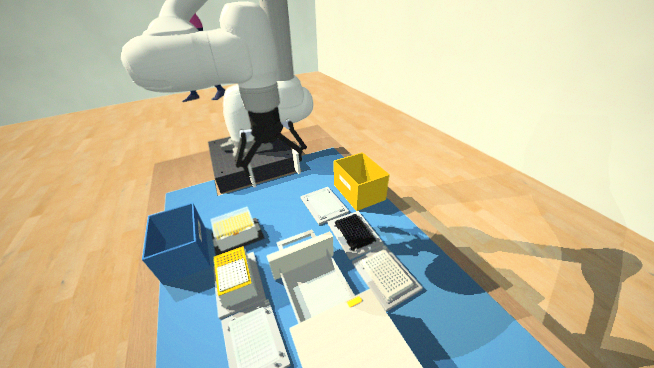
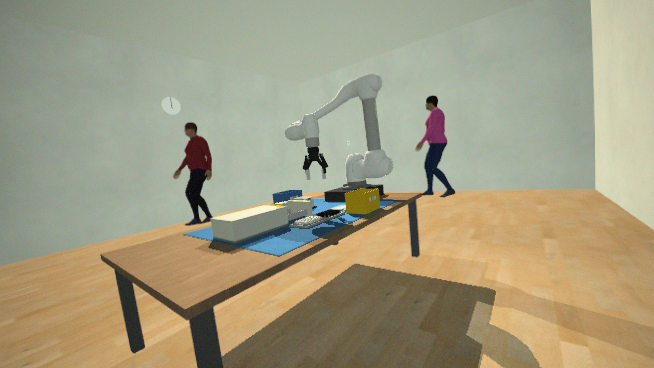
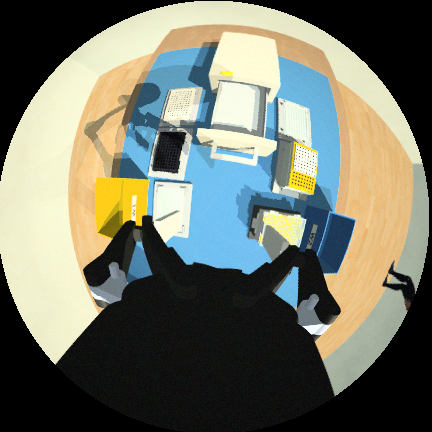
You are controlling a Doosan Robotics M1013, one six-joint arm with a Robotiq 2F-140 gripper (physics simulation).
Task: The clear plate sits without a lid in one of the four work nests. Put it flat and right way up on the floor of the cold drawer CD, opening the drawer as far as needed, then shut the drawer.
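Places are measured from the arm's base along level axes (x down, y right, z back), in centimetres.
Where they show: gripper, fingertip midpoint: (image 1: 276, 177) (image 2: 316, 179) (image 3: 221, 226); arm's base, link origin: (image 1: 250, 144) (image 2: 357, 187).
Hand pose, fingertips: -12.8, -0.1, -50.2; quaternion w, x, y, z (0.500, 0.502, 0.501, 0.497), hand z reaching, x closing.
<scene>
Each offset is from my fingertips to the top centre of the thing, as dx, dy, dz. "spot": to the spot under its first point.
The clear plate {+17.9, +18.7, -32.2} (image 1: 256, 339) (image 3: 294, 119) lies flat and lidless in a pale nest beside the cold cabinet {+9.9, +0.8, -53.4} (image 1: 350, 337) (image 2: 250, 224) (image 3: 247, 57). Drawer CD is pulled out of this cabinet; its front panel (image 1: 306, 255) (image 3: 237, 141) and handle {spot: +13.7, +0.4, -13.8} (image 1: 296, 240) (image 3: 235, 159) face the robot base. The visible part of the drawer floor {+18.7, +0.6, -33.6} (image 1: 325, 296) (image 3: 236, 106) is bare, with a bright lit patch. My gripper (image 1: 275, 169) (image 2: 316, 175) (image 3: 221, 226) is open and empty, high above the mat on the base side of the drawer handle.
A black plate {+17.9, -18.9, -14.8} (image 1: 355, 231) (image 3: 170, 152) and a white plate {+17.9, -18.7, -31.9} (image 1: 387, 274) (image 3: 181, 105) sit in nests across the drawer from the clear plate. A bare nest {spot: +18.5, -15.7, +1.2} (image 1: 324, 204) stands by the yellow bin {+8.5, -32.0, +3.3} (image 1: 372, 192). Tip racks {+12.9, +19.1, -15.2} (image 1: 232, 272) {spot: +12.8, +15.5, -0.7} (image 1: 235, 226) stand near the blue bin {+8.5, +32.6, +3.1} (image 1: 175, 250).
</scene>
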